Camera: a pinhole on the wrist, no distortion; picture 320 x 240 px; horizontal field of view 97.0 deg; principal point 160.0 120.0 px. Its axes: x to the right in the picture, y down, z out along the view. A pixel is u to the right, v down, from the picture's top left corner.
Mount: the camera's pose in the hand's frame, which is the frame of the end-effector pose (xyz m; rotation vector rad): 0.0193 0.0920 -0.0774 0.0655 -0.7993 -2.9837
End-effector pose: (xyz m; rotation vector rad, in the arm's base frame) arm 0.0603 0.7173 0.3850 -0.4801 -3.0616 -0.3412
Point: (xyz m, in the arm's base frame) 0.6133 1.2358 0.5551
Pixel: outside the picture
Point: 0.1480 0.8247 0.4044
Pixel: 257 128
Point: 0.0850 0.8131 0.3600
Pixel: 176 202
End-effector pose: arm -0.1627 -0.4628 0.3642 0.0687 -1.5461 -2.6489
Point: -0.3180 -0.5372 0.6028
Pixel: 44 83
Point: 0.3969 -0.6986 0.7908
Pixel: outside the picture
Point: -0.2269 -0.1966 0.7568
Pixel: 148 164
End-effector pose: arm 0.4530 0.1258 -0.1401 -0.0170 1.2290 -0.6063
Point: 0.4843 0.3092 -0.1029
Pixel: outside the picture
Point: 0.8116 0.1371 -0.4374
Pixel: 14 124
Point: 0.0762 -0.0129 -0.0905
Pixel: behind the camera
